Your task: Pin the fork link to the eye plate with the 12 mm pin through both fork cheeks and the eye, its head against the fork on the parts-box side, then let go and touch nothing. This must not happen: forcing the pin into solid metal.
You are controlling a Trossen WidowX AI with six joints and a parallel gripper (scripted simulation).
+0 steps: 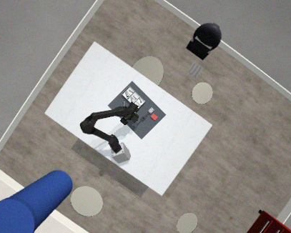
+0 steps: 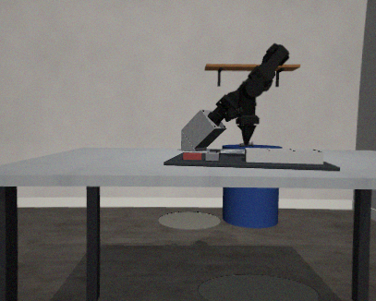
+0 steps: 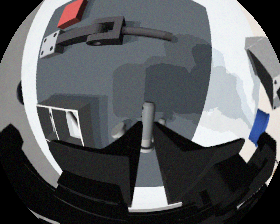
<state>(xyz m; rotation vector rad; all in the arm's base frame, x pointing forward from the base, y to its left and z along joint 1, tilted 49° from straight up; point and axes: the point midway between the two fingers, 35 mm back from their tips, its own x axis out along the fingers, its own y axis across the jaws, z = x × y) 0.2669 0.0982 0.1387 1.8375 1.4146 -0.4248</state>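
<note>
My gripper is now 30 mm above the grey pin. The rest, counted from my hand: dark mat 70 mm ahead, 10 mm to the left, 80 mm below; then fork link 60 mm ahead, 100 mm to the right, 60 mm below; then eye plate 100 mm ahead, 90 mm to the right, 60 mm below.
</note>
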